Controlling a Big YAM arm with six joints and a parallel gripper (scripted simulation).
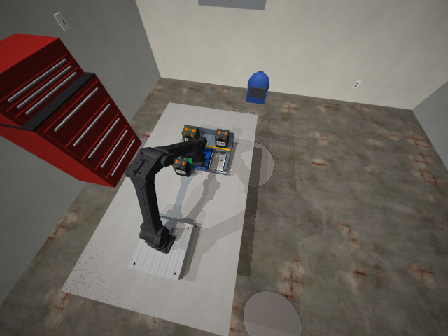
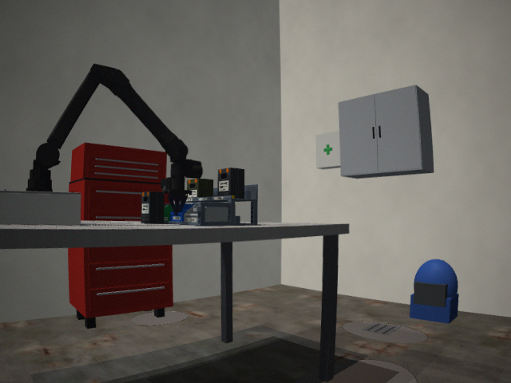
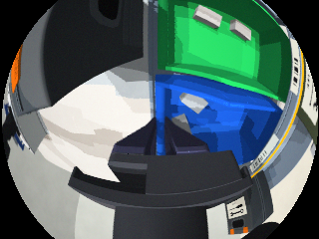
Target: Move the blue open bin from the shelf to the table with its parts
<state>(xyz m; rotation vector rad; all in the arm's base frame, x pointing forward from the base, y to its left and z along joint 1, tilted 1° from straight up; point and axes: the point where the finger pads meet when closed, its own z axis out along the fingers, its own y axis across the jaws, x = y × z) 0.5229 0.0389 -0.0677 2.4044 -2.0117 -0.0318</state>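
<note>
My hand is 80 mm short of the blue open bin and 10 mm to the right of it. From my hand the other things lie so: green bin 60 mm ahead, 120 mm to the left; then yellow bar 130 mm ahead, 20 mm to the left, 60 mm above; then grey bin 100 mm ahead, 100 mm to the right.
</note>
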